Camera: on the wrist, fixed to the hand. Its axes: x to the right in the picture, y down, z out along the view.
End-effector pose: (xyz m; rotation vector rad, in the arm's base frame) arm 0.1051 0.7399 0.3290 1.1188 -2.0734 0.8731
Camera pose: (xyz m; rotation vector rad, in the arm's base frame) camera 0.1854 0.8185 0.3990 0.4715 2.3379 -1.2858
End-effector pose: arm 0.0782 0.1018 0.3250 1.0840 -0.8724 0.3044
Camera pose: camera 0.1551 0.1829 0.2541 0.4620 -1.9756 1.5789
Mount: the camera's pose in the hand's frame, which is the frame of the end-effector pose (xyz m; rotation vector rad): -0.0187 -0.0545 -0.1192 0.2775 -0.3968 1.5839
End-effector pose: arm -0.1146 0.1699 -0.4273 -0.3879 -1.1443 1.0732
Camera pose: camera 0.0158 0.1581 -0.4471 -0.9321 -0.8675 2.7399
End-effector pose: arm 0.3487 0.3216 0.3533 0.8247 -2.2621 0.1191
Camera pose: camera 0.4623 0.3252 0.4212 -1.0863 -2.7233 1.0417
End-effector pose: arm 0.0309 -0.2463 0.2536 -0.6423 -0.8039 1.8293
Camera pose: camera 0.1564 -0.2199 0.2206 0.6040 0.0892 -2.6249
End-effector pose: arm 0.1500 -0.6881 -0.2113 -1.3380 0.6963 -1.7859
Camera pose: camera 0.0245 -0.6460 -0.2128 -0.4991 0.8369 -0.2939
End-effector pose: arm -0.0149 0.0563 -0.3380 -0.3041 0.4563 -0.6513
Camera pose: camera -0.1150 0.0117 -0.4123 0.2338 0.1116 0.8843
